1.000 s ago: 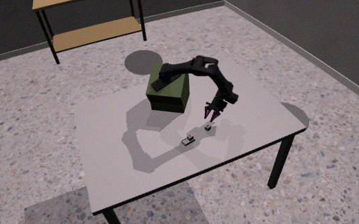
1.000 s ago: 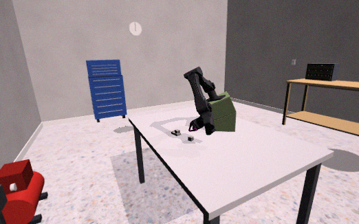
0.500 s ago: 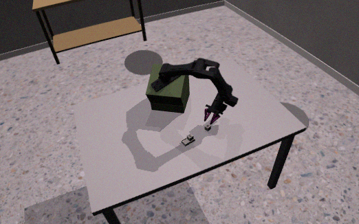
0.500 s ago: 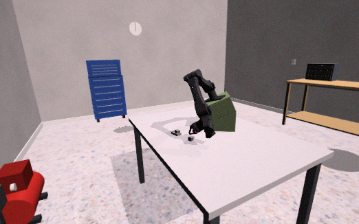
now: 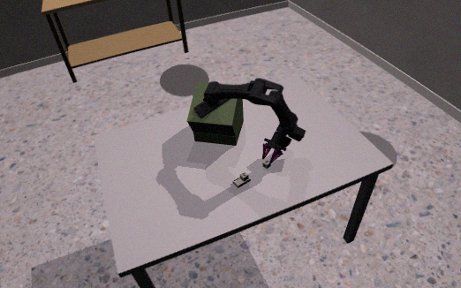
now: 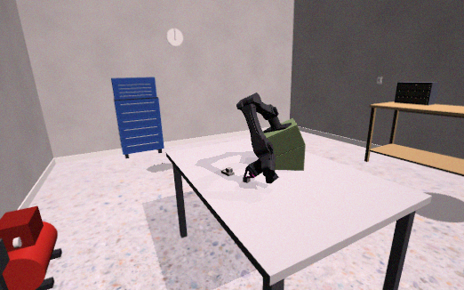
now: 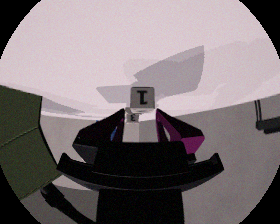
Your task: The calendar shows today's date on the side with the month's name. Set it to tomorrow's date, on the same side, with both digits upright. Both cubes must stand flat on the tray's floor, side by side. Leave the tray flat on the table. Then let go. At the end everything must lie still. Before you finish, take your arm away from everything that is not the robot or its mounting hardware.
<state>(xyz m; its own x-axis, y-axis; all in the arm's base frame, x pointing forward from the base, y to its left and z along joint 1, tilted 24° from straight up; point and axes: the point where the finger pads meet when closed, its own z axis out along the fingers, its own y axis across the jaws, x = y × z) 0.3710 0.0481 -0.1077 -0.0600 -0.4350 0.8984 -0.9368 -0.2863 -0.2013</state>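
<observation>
My hand is 20 mm above the white cube and 10 mm to the left of it. Also, from my hand: calendar tray 160 mm to the right, 30 mm below, 10 mm ahead.
</observation>
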